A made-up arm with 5 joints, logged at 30 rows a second.
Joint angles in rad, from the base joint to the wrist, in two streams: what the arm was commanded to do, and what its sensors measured. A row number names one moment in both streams.
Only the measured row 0 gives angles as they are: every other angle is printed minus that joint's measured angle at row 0.
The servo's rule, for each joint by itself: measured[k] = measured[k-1] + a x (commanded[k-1-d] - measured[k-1]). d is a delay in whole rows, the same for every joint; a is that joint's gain. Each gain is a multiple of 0.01, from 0.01 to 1. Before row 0 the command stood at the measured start. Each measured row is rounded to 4 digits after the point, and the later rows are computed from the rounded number. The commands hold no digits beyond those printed.
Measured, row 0:
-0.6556, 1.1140, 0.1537, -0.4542, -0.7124
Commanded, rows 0 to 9:
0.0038, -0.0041, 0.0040, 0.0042, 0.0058
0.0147, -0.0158, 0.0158, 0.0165, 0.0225
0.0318, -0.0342, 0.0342, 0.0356, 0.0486
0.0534, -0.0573, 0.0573, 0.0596, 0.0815
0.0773, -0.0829, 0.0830, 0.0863, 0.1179
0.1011, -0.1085, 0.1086, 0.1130, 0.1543
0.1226, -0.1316, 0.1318, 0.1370, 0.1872
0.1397, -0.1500, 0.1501, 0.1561, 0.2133
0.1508, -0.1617, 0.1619, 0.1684, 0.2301
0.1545, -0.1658, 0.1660, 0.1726, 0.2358
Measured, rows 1 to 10:
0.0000, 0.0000, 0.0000, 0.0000, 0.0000
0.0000, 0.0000, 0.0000, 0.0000, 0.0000
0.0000, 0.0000, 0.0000, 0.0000, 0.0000
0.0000, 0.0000, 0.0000, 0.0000, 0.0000
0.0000, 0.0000, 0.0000, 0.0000, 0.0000
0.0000, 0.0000, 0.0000, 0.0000, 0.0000
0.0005, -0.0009, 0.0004, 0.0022, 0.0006
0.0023, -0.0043, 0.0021, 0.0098, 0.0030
0.0061, -0.0112, 0.0056, 0.0235, 0.0080
0.0122, -0.0218, 0.0113, 0.0426, 0.0161
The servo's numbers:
d 6
a 0.13 0.23 0.11 0.53 0.11

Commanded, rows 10 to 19:
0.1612, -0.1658, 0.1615, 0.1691, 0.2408
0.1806, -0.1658, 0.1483, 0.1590, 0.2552
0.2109, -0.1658, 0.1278, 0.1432, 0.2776
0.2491, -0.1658, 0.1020, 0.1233, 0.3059
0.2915, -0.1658, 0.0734, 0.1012, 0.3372
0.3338, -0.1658, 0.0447, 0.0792, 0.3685
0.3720, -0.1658, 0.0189, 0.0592, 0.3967
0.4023, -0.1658, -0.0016, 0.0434, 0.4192
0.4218, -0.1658, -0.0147, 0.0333, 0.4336
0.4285, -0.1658, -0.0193, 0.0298, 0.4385
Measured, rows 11 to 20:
0.0207, -0.0359, 0.0192, 0.0658, 0.0273
0.0312, -0.0526, 0.0290, 0.0908, 0.0413
0.0431, -0.0708, 0.0403, 0.1153, 0.0573
0.0557, -0.0890, 0.0524, 0.1369, 0.0745
0.0681, -0.1057, 0.0644, 0.1536, 0.0916
0.0793, -0.1195, 0.0756, 0.1637, 0.1075
0.0899, -0.1301, 0.0850, 0.1666, 0.1222
0.1017, -0.1383, 0.0920, 0.1626, 0.1368
0.1159, -0.1446, 0.0959, 0.1523, 0.1523
0.1332, -0.1495, 0.0966, 0.1369, 0.1692

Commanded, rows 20 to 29:
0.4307, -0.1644, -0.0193, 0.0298, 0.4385
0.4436, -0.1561, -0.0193, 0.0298, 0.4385
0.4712, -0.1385, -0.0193, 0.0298, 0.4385
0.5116, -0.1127, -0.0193, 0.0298, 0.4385
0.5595, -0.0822, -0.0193, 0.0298, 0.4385
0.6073, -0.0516, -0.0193, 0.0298, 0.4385
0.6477, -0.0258, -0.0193, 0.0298, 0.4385
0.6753, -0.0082, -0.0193, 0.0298, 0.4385
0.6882, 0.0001, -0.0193, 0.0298, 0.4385
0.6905, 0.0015, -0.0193, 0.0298, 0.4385
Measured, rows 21 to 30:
0.1538, -0.1532, 0.0940, 0.1180, 0.1877
0.1772, -0.1561, 0.0886, 0.0974, 0.2076
0.2025, -0.1583, 0.0809, 0.0772, 0.2284
0.2285, -0.1600, 0.0718, 0.0593, 0.2494
0.2536, -0.1613, 0.0623, 0.0455, 0.2697
0.2763, -0.1623, 0.0533, 0.0372, 0.2883
0.2964, -0.1628, 0.0453, 0.0333, 0.3048
0.3155, -0.1613, 0.0382, 0.0314, 0.3195
0.3357, -0.1561, 0.0319, 0.0306, 0.3326
0.3586, -0.1461, 0.0263, 0.0302, 0.3442

